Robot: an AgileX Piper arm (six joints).
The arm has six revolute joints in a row. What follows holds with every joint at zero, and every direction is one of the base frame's.
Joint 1 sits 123.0 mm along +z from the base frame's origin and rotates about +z.
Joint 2 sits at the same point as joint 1 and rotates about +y.
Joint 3 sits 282.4 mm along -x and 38.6 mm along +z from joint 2 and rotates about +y.
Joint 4 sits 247.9 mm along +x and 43.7 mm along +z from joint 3 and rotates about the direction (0.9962, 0, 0.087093).
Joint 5 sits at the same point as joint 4 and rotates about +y.
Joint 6 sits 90.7 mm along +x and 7.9 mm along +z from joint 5 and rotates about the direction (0.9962, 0, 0.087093).
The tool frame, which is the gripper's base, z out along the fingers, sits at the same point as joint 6; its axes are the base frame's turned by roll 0.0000, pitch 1.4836 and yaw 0.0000 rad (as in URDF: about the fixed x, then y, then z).
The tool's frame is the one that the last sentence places.
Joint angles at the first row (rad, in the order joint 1, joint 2, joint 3, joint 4, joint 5, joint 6):
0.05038 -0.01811 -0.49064 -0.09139 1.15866 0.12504
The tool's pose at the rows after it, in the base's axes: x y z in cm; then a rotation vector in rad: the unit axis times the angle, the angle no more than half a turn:
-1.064, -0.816, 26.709, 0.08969, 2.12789, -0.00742
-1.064, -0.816, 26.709, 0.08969, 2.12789, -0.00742
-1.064, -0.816, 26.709, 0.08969, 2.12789, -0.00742
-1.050, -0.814, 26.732, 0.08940, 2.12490, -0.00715
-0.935, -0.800, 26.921, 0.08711, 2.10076, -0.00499
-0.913, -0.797, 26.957, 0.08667, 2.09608, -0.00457
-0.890, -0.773, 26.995, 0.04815, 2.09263, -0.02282
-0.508, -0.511, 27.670, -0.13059, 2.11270, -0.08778
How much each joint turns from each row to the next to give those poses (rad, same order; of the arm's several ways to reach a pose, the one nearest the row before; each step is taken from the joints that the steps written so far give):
0.00000 0.00001 -0.00001 0.00000 -0.00001 0.00000
0.00000 0.00000 0.00000 0.00000 0.00000 0.00000
0.00000 0.00000 0.00000 0.00000 0.00000 0.00000
-0.00004 -0.00002 0.00000 0.00004 -0.00299 -0.00003
0.00002 0.00001 -0.00001 -0.00002 -0.02430 0.00001
-0.00002 -0.00001 0.00003 0.00002 -0.00473 -0.00002
0.00007 0.00002 -0.00001 0.00258 -0.00499 -0.03609
-0.00006 0.04374 -0.02422 0.02966 0.00102 -0.16638

